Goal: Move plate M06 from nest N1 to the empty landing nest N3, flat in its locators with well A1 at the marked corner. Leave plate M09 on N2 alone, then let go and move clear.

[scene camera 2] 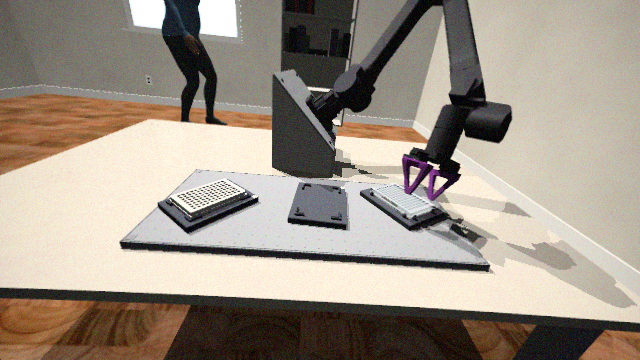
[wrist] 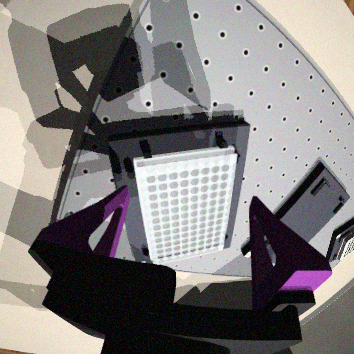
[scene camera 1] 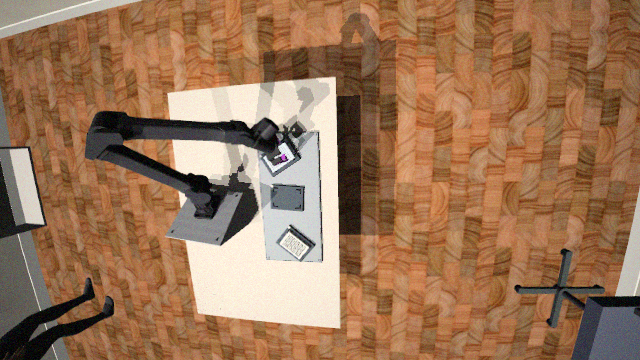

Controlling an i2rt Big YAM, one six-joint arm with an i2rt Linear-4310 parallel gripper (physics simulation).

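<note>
Plate M06 (scene camera 1: 270, 165) (scene camera 2: 400, 197) (wrist: 187, 205), pale with rows of wells, lies in dark nest N1 (scene camera 2: 387, 212) (wrist: 180, 141) at one end of the grey board. My gripper (scene camera 2: 420, 195) (wrist: 188, 196) is open and empty, its purple fingers above the plate; in the wrist view they frame the plate's two long sides. Contact is not visible. Nest N3 (scene camera 1: 287, 197) (scene camera 2: 320, 205) (wrist: 319, 201), the empty dark one with corner locators, is in the middle. Plate M09 (scene camera 1: 295, 245) (scene camera 2: 210, 196) (wrist: 348, 250) sits on nest N2 at the other end. Well A1 marks are too small to read.
The perforated grey board (scene camera 1: 312, 175) (scene camera 2: 270, 245) (wrist: 275, 85) carries all three nests on a cream table (scene camera 1: 260, 295) (scene camera 2: 240, 280). The arm's dark slanted base (scene camera 1: 225, 220) (scene camera 2: 300, 135) stands behind the board. A person (scene camera 2: 190, 50) stands beyond the table.
</note>
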